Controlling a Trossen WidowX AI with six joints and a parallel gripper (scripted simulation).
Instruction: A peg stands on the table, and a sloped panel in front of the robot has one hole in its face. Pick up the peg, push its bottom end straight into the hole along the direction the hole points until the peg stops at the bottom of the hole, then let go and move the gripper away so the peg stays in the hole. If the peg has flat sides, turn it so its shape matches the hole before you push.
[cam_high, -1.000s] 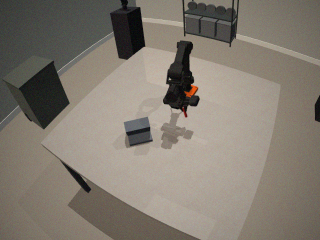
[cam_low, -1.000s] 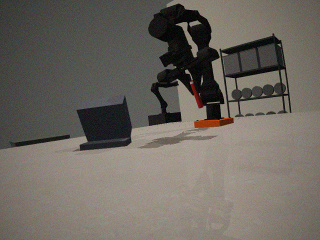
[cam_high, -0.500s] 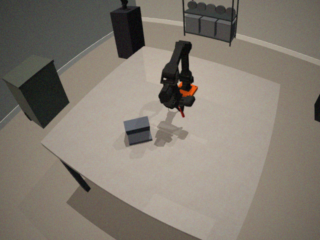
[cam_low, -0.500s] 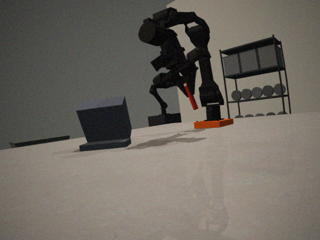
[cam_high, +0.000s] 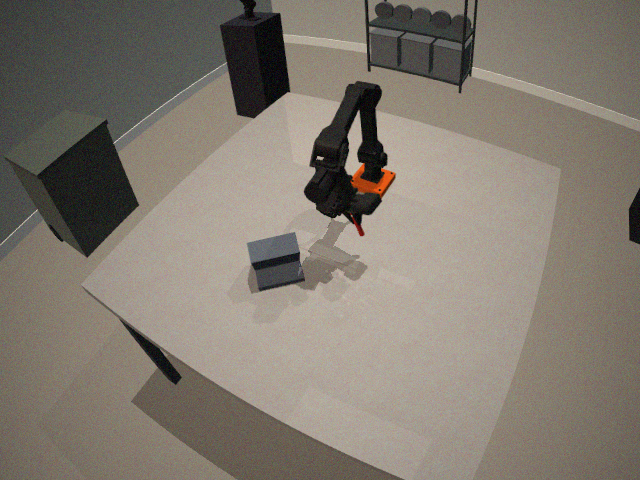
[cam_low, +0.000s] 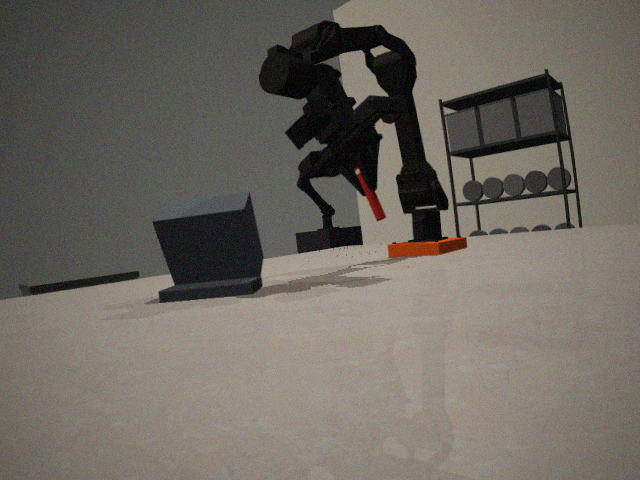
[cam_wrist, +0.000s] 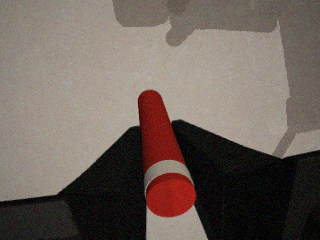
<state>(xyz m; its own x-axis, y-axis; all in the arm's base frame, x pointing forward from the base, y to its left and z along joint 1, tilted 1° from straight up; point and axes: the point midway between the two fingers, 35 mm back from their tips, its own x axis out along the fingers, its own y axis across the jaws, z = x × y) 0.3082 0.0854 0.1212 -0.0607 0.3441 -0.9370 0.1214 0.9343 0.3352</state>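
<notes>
The grey sloped panel lies 16 cm ahead of my gripper tip, 17 cm to the right of it and 4 cm below it. Also, from my gripper tip: round red peg (1 cm to the right, 2 cm above).
</notes>
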